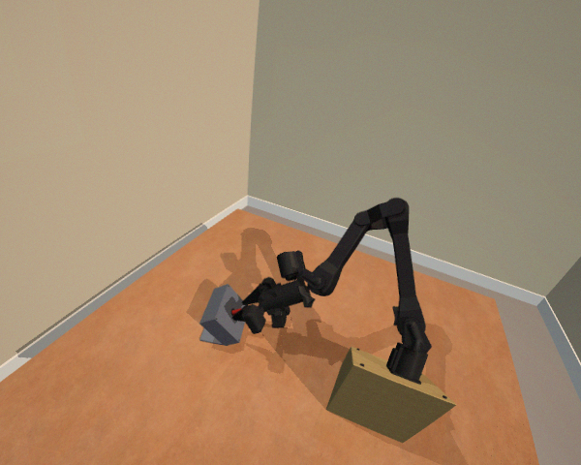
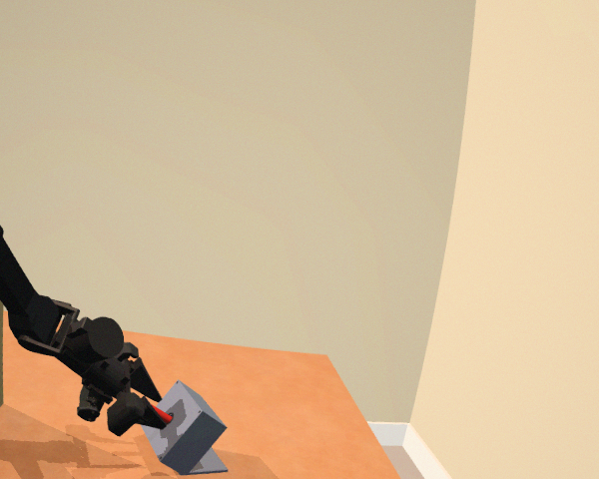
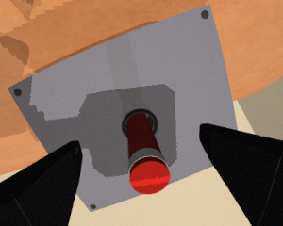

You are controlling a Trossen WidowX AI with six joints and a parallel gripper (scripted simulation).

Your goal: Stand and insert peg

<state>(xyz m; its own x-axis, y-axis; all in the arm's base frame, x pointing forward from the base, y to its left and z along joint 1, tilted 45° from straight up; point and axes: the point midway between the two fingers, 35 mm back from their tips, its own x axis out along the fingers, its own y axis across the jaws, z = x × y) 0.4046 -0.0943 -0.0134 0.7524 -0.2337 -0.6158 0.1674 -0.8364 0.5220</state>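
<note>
My gripper tip is now 1 cm below the red peg and 1 cm past it. Also, from my gripper tip: grey sloped panel 3 cm below, 3 cm ahead, 1 cm to the left.
</note>
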